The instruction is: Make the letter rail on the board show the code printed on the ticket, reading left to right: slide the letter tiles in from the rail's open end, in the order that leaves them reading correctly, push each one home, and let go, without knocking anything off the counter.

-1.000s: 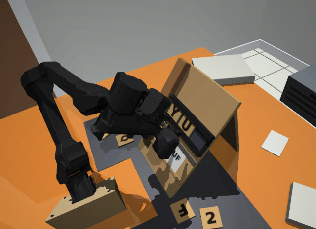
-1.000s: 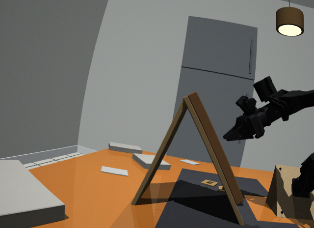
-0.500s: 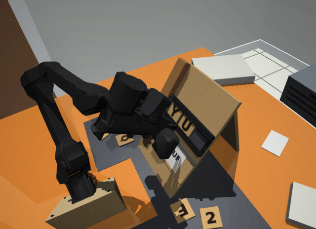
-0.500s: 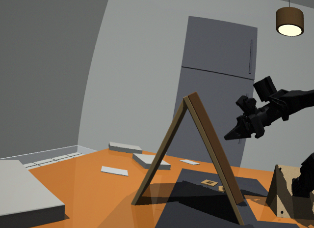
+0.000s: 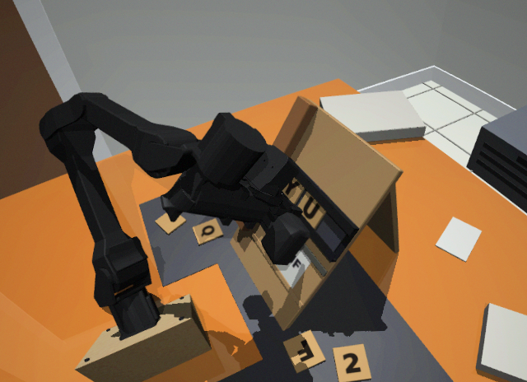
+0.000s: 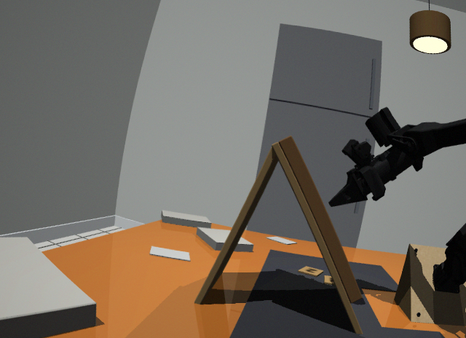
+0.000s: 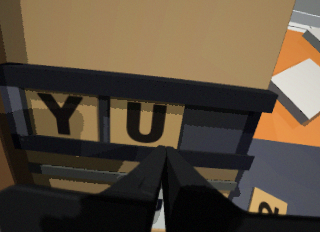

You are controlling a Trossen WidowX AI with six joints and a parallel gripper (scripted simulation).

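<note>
Now: the f tile 20 cm below my gripper tip, 13 cm to the right of it and 7 cm behind it. Also, from my gripper tip: letter tile 28 cm to the left, 21 cm behind, 20 cm below; then grey mat 20 cm below, 11 cm behind; then white ticket 11 cm below, 2 cm behind.
</note>
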